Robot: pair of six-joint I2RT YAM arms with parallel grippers.
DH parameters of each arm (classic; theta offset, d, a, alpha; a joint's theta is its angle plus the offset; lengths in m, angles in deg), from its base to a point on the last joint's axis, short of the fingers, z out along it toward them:
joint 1: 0 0.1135 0.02 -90
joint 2: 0 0 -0.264 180
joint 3: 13.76 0 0.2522 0
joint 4: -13.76 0 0.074 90
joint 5: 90 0 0 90
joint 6: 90 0.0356 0 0
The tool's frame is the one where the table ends.
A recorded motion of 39 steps. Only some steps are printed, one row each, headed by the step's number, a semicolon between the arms.
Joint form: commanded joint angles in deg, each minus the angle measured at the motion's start. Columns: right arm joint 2, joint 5, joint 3, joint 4, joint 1, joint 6; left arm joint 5, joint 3, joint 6, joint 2, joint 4, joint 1.
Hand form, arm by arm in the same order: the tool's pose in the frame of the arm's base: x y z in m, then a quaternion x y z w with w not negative. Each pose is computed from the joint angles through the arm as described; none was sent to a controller.
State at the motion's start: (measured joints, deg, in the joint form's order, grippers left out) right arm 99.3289 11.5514 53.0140 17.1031 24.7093 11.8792; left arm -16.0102 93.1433 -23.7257 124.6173 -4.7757 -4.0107
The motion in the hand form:
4: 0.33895 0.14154 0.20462 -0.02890 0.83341 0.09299 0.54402; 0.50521 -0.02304 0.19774 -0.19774 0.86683 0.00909 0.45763
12: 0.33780 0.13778 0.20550 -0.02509 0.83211 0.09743 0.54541; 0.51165 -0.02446 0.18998 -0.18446 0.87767 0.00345 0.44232
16: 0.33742 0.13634 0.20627 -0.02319 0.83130 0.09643 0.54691; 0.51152 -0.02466 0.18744 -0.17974 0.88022 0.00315 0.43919
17: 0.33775 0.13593 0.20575 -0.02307 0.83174 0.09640 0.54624; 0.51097 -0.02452 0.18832 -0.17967 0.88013 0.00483 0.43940
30: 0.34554 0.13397 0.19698 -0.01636 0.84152 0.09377 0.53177; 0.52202 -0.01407 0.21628 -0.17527 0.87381 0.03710 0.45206
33: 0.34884 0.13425 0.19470 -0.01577 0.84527 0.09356 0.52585; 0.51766 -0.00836 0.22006 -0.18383 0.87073 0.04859 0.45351
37: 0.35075 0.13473 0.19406 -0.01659 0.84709 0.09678 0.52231; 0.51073 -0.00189 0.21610 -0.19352 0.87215 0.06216 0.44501
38: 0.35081 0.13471 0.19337 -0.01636 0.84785 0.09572 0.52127; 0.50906 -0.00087 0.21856 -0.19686 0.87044 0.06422 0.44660
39: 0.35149 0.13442 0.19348 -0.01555 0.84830 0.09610 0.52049; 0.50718 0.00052 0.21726 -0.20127 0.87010 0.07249 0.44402
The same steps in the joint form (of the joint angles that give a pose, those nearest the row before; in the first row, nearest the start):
4: -2.82 -0.48 -0.72 3.64 -0.98 0.60; 1.77 4.24 1.58 1.33 -3.49 0.41
12: -3.44 -1.09 -1.33 3.99 -1.51 0.95; 3.44 6.69 2.45 3.52 -5.50 0.41
16: -3.70 -1.00 -1.51 4.08 -1.68 0.95; 3.79 6.53 2.89 3.70 -5.51 0.41
17: -3.62 -1.09 -1.51 4.08 -1.77 0.95; 3.62 6.44 2.98 3.53 -5.60 0.41
30: -1.33 -1.53 -0.28 3.12 -2.56 1.66; 1.08 14.00 5.88 4.50 -10.77 1.46
33: -0.46 -1.79 0.51 2.41 -2.74 1.83; -0.16 12.77 5.88 3.27 -10.70 1.99
37: -0.01 -2.32 1.04 1.97 -2.83 2.01; -1.39 10.22 5.71 2.04 -10.60 2.60
38: 0.08 -2.24 1.04 1.88 -2.82 2.01; -1.74 9.87 5.53 1.51 -10.60 2.69
39: 0.16 -2.32 1.21 1.71 -2.91 2.09; -2.70 9.26 5.45 1.25 -10.69 2.78

